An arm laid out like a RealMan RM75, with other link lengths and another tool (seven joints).
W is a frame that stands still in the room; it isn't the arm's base.
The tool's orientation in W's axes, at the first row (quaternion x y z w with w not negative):
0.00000, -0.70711, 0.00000, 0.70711
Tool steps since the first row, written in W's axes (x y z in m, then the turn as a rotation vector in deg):
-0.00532, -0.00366, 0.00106, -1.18, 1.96, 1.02
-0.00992, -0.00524, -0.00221, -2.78, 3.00, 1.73
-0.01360, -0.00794, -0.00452, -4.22, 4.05, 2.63
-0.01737, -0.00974, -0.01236, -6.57, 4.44, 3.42
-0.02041, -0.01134, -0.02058, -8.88, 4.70, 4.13
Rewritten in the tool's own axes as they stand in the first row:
0.00106, -0.00366, 0.00532, 1.02, 1.96, 1.18
-0.00221, -0.00524, 0.00992, 1.73, 3.00, 2.78
-0.00452, -0.00794, 0.01360, 2.63, 4.05, 4.22
-0.01236, -0.00974, 0.01737, 3.42, 4.44, 6.57
-0.02058, -0.01134, 0.02041, 4.13, 4.70, 8.88

